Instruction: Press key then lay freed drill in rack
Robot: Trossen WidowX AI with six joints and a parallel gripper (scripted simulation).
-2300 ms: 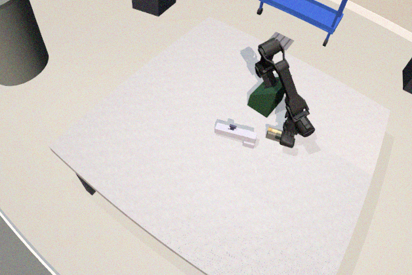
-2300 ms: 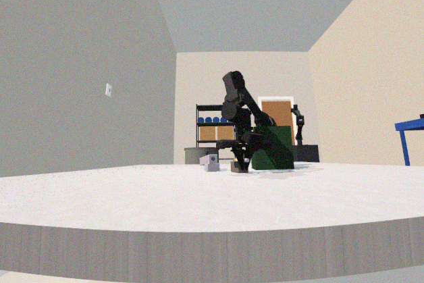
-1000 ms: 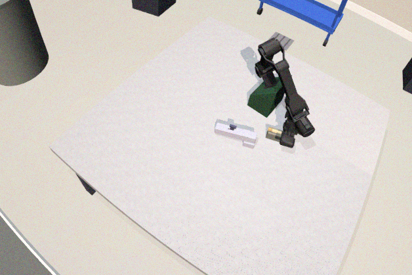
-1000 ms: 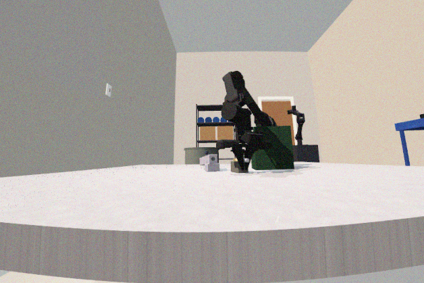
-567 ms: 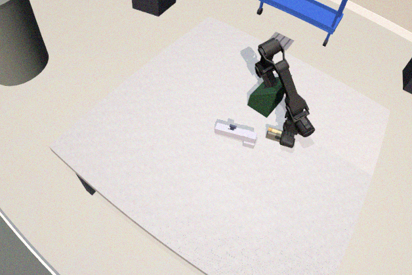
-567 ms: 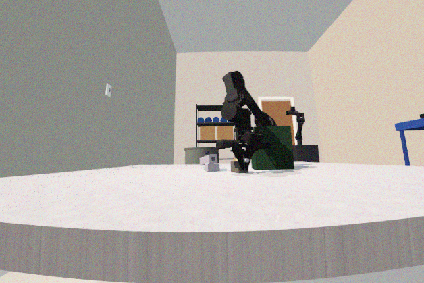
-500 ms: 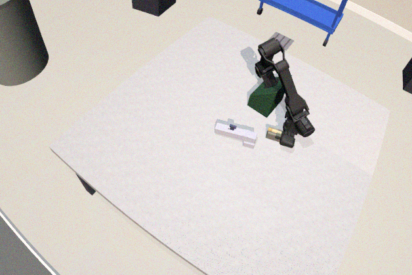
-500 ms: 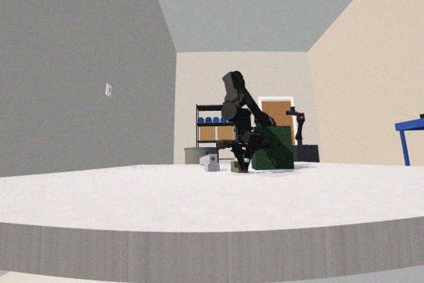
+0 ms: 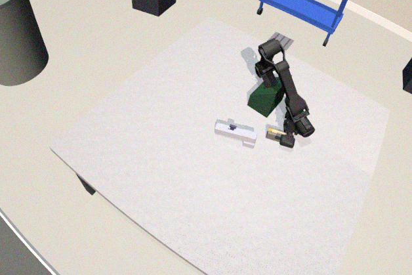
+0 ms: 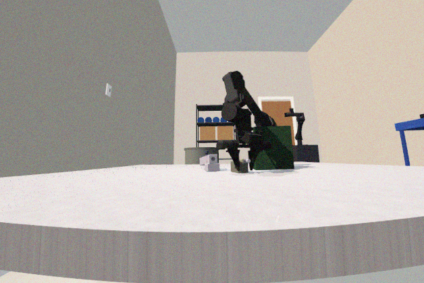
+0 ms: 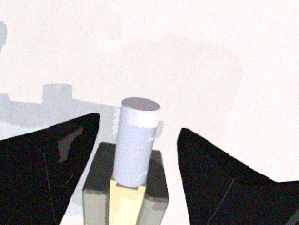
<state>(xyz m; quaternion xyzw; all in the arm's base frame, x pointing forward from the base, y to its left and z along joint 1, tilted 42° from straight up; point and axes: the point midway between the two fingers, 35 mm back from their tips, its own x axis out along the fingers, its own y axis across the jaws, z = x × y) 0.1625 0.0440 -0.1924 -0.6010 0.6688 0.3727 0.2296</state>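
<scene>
The drill is 40 mm to the right of my gripper tip and 30 mm above it. From my gripper tip the other things lie so: housing: 100 mm ahead, 200 mm to the right, 30 mm above; key: 110 mm ahead, 230 mm to the right, 40 mm above; rack: 10 mm ahead, 50 mm to the right, 10 mm above.
</scene>
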